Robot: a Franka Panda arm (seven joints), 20 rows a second.
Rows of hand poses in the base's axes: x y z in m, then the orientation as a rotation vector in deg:
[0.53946 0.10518 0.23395 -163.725 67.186 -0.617]
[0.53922 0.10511 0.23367 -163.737 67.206 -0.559]
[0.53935 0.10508 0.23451 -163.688 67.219 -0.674]
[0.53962 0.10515 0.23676 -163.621 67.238 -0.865]
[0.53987 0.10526 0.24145 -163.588 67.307 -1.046]
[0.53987 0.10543 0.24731 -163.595 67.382 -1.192]
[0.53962 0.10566 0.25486 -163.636 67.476 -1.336]
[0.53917 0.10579 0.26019 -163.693 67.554 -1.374]
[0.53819 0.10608 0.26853 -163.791 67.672 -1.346]
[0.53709 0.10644 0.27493 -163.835 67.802 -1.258]
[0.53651 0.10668 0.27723 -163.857 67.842 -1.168]
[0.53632 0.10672 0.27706 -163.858 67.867 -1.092]
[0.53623 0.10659 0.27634 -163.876 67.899 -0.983]
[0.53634 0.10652 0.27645 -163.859 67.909 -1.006]
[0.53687 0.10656 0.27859 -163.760 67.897 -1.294]
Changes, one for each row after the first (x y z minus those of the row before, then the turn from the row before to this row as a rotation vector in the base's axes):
[-0.00024 -0.00007 -0.00028 -0.003 0.042 -0.008]
[0.00013 -0.00003 0.00084 0.009 -0.084 -0.022]
[0.00027 0.00007 0.00225 0.003 -0.134 -0.031]
[0.00025 0.00011 0.00469 -0.041 -0.108 -0.053]
[0.00000 0.00017 0.00586 -0.068 -0.073 -0.046]
[-0.00025 0.00023 0.00755 -0.104 -0.056 -0.049]
[-0.00045 0.00013 0.00533 -0.085 0.010 -0.034]
[-0.00098 0.00029 0.00834 -0.117 0.070 -0.047]
[-0.00110 0.00036 0.00640 -0.060 0.088 -0.066]
[-0.00058 0.00024 0.00230 -0.010 0.068 -0.017]
[-0.00019 0.00004 -0.00017 0.010 0.049 -0.014]
[-0.00009 -0.00013 -0.00072 0.001 0.076 -0.013]
[0.00011 -0.00007 0.00011 0.005 -0.018 -0.010]
[0.00053 0.00004 0.00214 0.016 -0.208 -0.021]

